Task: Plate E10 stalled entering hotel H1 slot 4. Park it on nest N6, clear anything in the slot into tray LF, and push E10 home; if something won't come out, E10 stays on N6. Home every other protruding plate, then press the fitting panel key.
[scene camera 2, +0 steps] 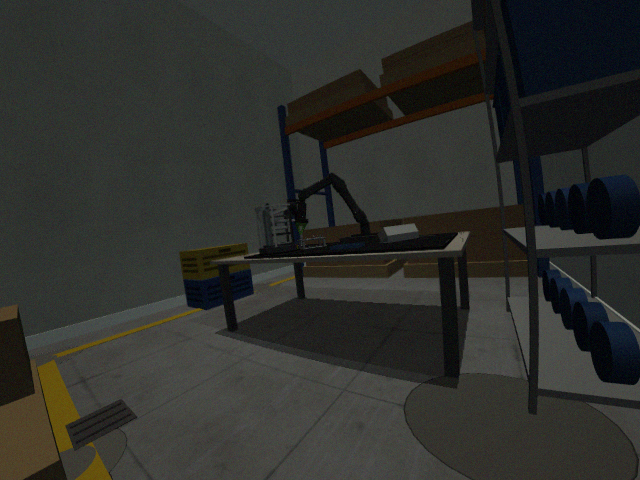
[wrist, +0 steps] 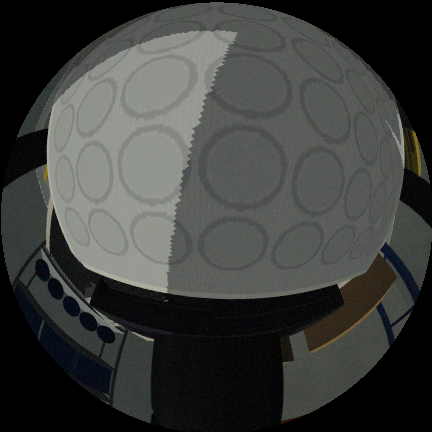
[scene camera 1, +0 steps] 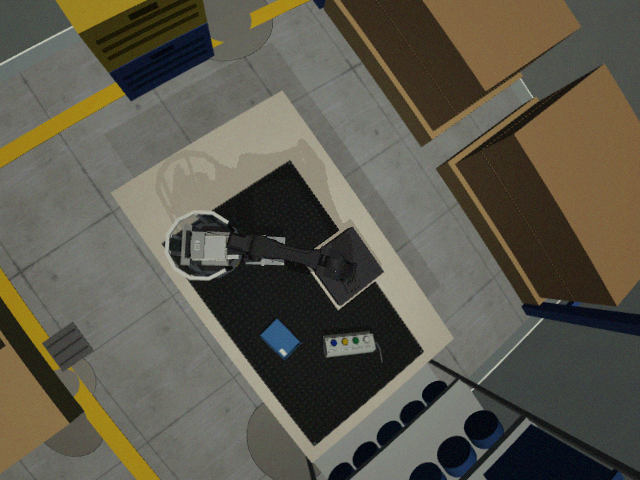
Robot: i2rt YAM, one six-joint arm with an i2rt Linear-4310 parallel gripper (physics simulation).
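Observation:
The plate hotel stands on a white-rimmed base at the left of the black mat. My arm reaches from its mount to the hotel's front. My gripper is shut with nothing between the fingers. In the wrist view a white well plate with ringed wells fills almost the whole picture, very close to the camera. The fingers are hidden there. A blue tray and the key panel with coloured keys lie at the mat's front.
The mat lies on a beige table. A grey fixture shows under the arm beside the hotel. Shelf racks with brown boxes stand behind the table, and a shelf with blue rolls stands to the front right.

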